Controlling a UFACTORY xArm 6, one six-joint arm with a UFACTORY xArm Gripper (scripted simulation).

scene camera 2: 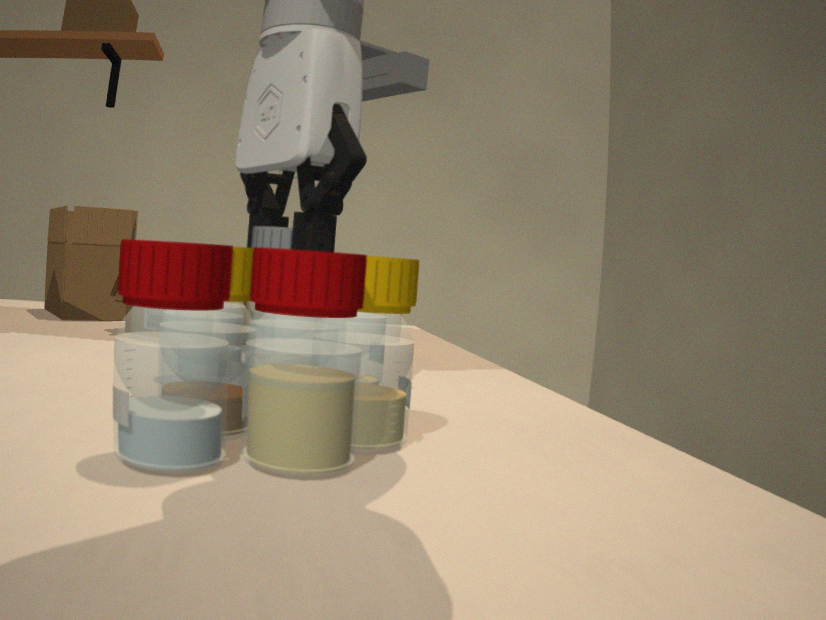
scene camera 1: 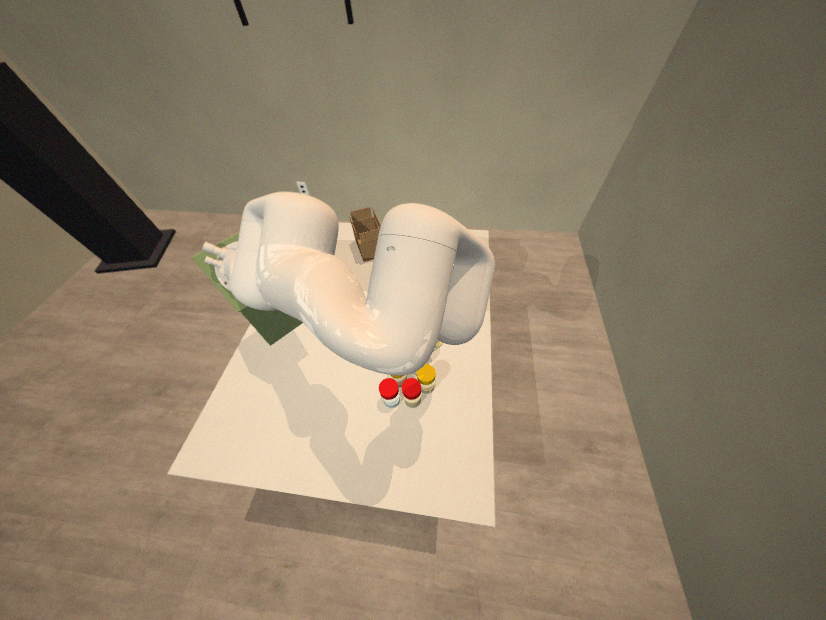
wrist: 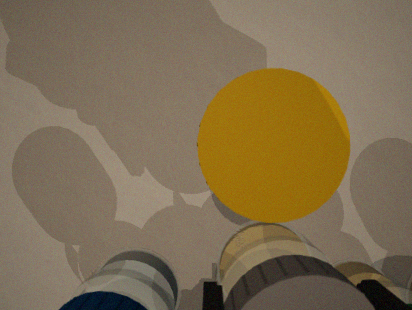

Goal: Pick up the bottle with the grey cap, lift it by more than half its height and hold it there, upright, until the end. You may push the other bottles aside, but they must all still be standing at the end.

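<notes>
I can see a cardboard box (scene camera 1: 367, 230), (scene camera 2: 80, 275) from the scene cameras. As for the wrist view, the box is out of frame there.
</notes>
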